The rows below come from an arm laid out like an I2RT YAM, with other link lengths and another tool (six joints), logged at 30 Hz.
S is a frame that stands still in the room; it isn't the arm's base.
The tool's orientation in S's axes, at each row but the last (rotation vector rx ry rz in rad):
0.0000, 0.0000, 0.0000
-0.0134, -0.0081, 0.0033
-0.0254, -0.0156, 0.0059
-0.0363, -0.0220, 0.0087
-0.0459, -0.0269, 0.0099
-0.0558, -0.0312, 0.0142
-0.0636, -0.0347, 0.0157
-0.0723, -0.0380, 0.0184
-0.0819, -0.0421, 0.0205
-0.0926, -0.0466, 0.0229
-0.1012, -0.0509, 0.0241
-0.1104, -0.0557, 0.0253
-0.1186, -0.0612, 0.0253
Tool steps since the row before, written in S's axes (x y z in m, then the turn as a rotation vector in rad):
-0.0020, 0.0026, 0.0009, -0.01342, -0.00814, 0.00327
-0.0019, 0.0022, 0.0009, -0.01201, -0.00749, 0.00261
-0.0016, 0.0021, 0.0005, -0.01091, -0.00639, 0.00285
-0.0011, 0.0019, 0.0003, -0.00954, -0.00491, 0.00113
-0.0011, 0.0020, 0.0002, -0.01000, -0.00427, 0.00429
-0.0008, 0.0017, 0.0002, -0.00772, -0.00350, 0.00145
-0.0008, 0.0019, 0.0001, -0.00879, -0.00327, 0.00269
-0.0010, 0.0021, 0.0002, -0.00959, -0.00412, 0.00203
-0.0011, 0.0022, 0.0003, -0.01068, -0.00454, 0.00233
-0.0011, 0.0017, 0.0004, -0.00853, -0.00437, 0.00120
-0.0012, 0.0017, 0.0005, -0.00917, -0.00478, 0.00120
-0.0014, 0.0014, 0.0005, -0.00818, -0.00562, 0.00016
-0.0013, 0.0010, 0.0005, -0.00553, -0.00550, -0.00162
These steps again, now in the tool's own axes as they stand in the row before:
-0.0020, 0.0026, 0.0009, -0.01342, -0.00814, 0.00327
-0.0019, 0.0022, 0.0009, -0.01201, -0.00749, 0.00261
-0.0016, 0.0021, 0.0006, -0.01090, -0.00640, 0.00286
-0.0011, 0.0019, 0.0004, -0.00956, -0.00487, 0.00116
-0.0011, 0.0020, 0.0003, -0.00993, -0.00437, 0.00436
-0.0008, 0.0017, 0.0003, -0.00772, -0.00347, 0.00150
-0.0008, 0.0019, 0.0002, -0.00875, -0.00331, 0.00279
-0.0010, 0.0021, 0.0004, -0.00959, -0.00409, 0.00210
-0.0010, 0.0022, 0.0005, -0.01067, -0.00452, 0.00241
-0.0010, 0.0017, 0.0006, -0.00857, -0.00429, 0.00120
-0.0011, 0.0017, 0.0007, -0.00922, -0.00468, 0.00119
-0.0013, 0.0014, 0.0007, -0.00832, -0.00542, 0.00001
-0.0012, 0.0010, 0.0007, -0.00577, -0.00515, -0.00191

